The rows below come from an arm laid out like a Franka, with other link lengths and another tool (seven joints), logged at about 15 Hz.
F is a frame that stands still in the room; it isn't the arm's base.
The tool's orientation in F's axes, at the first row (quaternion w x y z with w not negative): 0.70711 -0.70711 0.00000 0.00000
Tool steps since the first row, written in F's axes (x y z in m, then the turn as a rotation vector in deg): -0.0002 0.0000 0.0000 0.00 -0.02 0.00; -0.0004 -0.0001 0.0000 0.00 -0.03 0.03; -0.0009 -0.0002 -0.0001 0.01 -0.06 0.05; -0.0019 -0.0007 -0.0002 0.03 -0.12 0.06; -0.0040 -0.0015 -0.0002 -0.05 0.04 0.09; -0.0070 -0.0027 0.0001 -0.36 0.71 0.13; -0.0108 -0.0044 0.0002 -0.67 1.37 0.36; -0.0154 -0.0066 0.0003 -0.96 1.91 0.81; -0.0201 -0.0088 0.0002 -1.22 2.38 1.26; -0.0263 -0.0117 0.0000 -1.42 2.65 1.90; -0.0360 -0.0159 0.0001 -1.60 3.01 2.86; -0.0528 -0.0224 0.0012 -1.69 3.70 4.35; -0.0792 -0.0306 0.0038 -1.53 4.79 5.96
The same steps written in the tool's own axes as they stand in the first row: -0.0002 0.0000 0.0000 0.00 0.00 -0.02; -0.0004 0.0000 -0.0001 0.00 -0.03 -0.03; -0.0009 0.0001 -0.0002 0.01 -0.05 -0.06; -0.0019 0.0002 -0.0007 0.03 -0.06 -0.12; -0.0040 0.0002 -0.0015 -0.05 -0.09 0.04; -0.0070 -0.0001 -0.0027 -0.36 -0.13 0.71; -0.0108 -0.0002 -0.0044 -0.67 -0.36 1.37; -0.0154 -0.0003 -0.0066 -0.96 -0.81 1.91; -0.0201 -0.0002 -0.0088 -1.22 -1.26 2.38; -0.0263 0.0000 -0.0117 -1.42 -1.90 2.65; -0.0360 -0.0001 -0.0159 -1.60 -2.86 3.01; -0.0528 -0.0012 -0.0224 -1.69 -4.35 3.70; -0.0792 -0.0038 -0.0306 -1.53 -5.96 4.79
